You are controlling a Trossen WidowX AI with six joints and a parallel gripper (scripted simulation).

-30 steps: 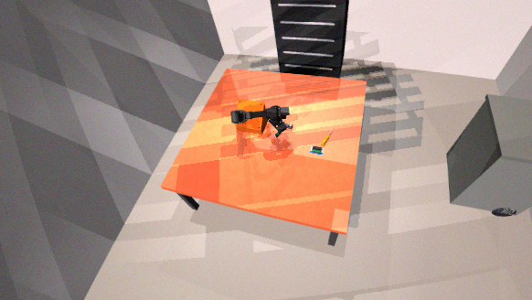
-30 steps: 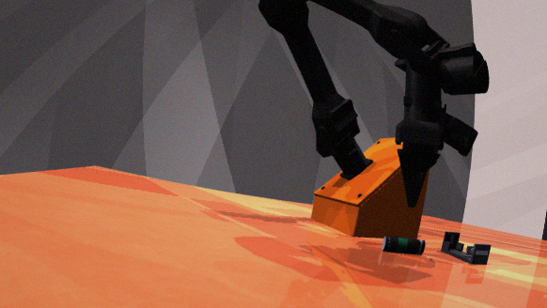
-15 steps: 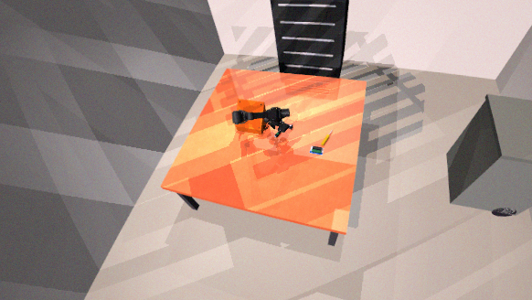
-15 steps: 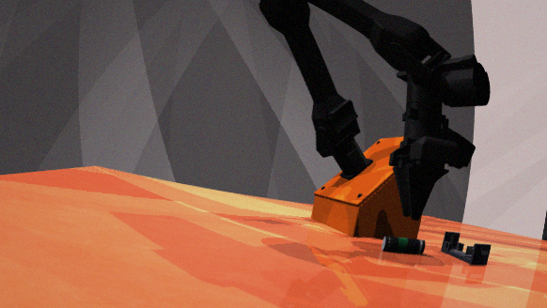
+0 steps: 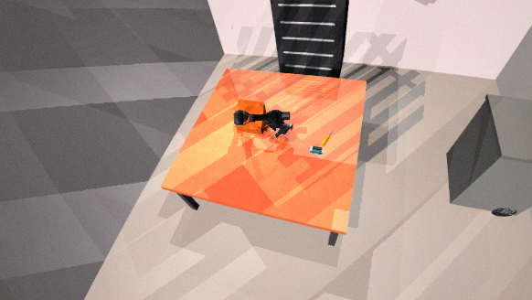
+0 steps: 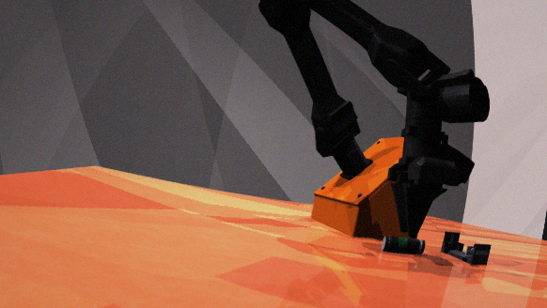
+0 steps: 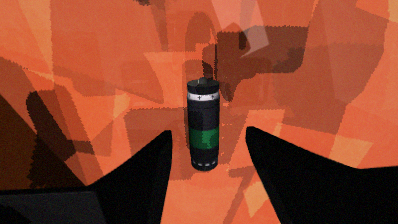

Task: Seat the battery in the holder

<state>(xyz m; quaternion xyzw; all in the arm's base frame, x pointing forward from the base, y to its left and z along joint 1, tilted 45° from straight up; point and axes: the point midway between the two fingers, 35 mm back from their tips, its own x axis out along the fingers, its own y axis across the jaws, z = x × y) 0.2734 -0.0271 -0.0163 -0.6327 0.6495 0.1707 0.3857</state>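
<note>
My gripper tip is 2 cm above the battery. Round my gripper tip: yellow screwdriver 35 cm ahead, 9 cm to the left, 2 cm below.
</note>
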